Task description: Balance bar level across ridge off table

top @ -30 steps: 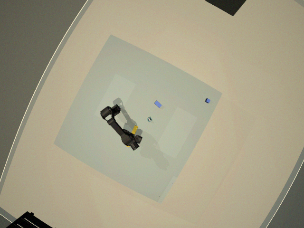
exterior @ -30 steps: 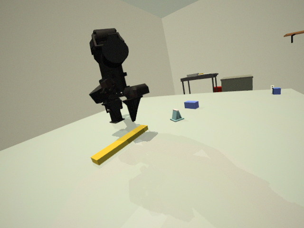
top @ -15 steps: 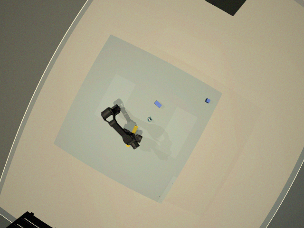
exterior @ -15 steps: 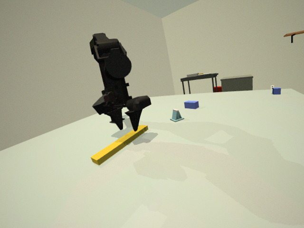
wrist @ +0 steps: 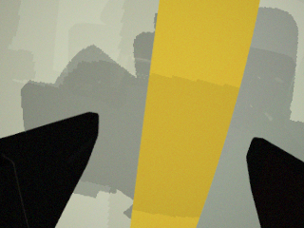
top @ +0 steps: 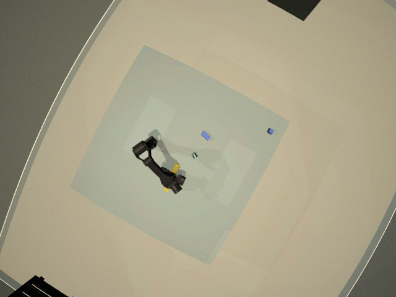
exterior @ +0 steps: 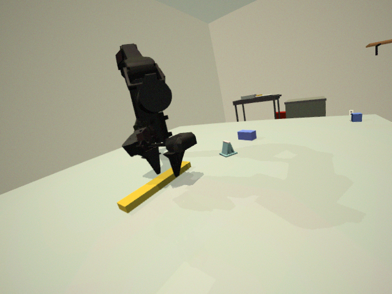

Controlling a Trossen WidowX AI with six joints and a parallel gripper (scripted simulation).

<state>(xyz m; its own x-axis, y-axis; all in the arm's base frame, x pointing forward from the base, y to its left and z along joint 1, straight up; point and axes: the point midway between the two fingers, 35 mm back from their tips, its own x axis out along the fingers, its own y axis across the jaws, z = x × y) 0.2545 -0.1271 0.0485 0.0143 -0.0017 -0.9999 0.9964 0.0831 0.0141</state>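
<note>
My gripper tip is 30 mm to the left of the yellow bar and 10 mm above it. Also, from my gripper tip: small blue cube: 480 mm ahead, 630 mm to the left.
</note>
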